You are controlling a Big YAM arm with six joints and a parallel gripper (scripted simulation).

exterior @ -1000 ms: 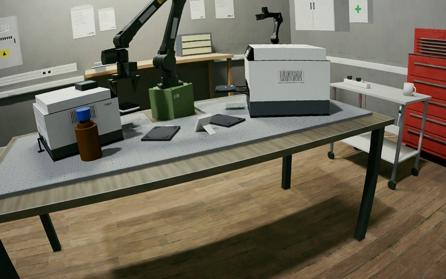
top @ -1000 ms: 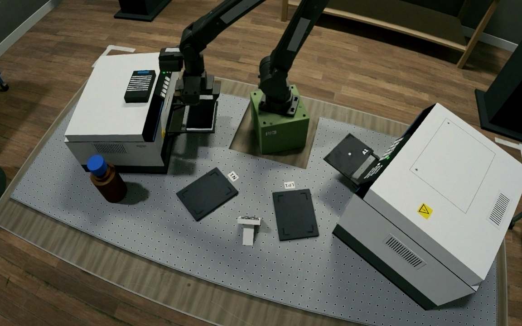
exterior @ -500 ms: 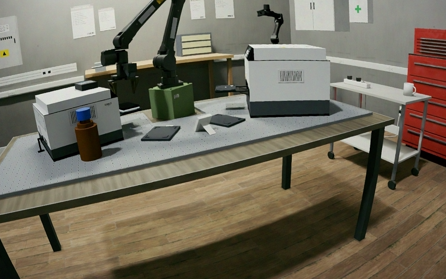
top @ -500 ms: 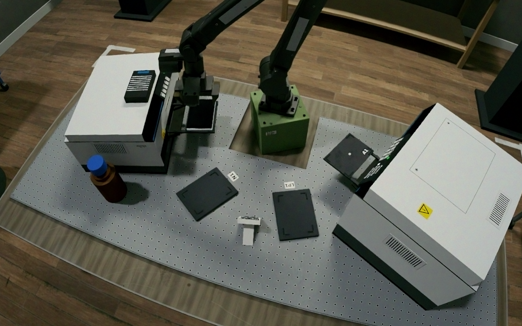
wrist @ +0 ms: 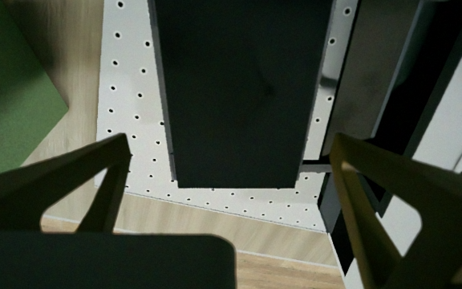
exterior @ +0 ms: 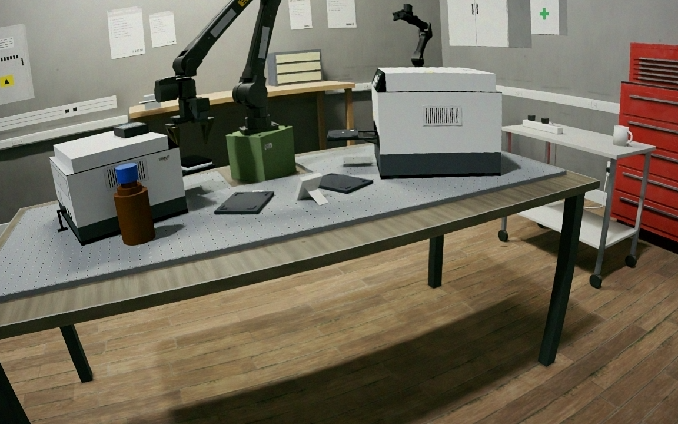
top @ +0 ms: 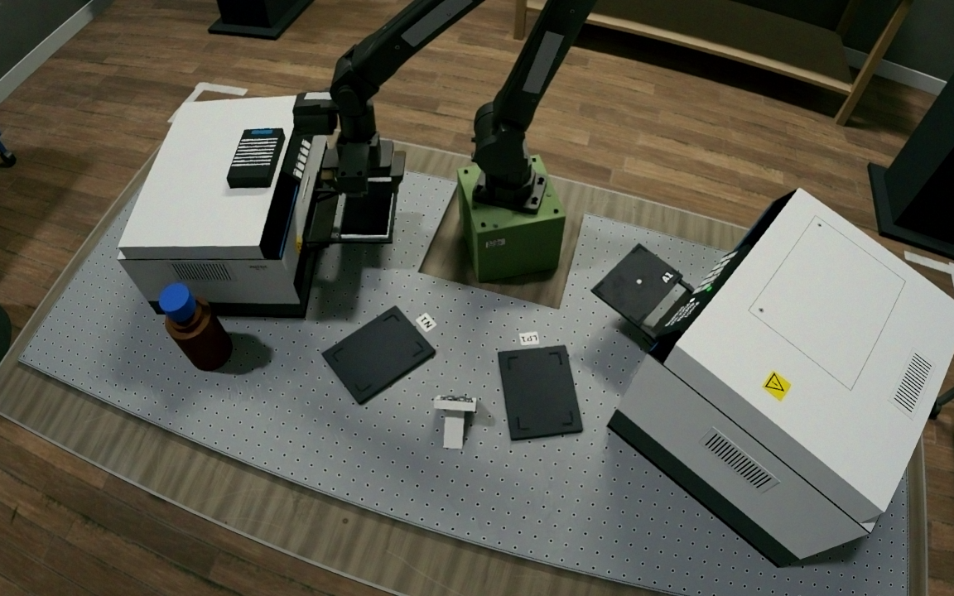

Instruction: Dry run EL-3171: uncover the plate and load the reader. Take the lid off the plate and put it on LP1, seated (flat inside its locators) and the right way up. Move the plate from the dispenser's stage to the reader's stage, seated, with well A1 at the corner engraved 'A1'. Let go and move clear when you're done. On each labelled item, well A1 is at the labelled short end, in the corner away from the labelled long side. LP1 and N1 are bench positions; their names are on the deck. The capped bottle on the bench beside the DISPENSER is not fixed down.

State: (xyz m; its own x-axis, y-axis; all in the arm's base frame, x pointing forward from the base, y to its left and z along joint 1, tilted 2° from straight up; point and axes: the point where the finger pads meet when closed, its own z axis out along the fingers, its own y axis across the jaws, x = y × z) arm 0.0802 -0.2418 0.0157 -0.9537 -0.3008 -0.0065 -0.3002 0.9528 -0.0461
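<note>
Right now the dark lid is 50 mm below my hand and 10 mm to the right of it. From my hand the other things lie so: brown capped bottle 330 mm ahead, 200 mm to the right, 30 mm below; well plate 60 mm below, 10 mm to the right; N1 nest 230 mm ahead, 140 mm below, 100 mm to the left.
</note>
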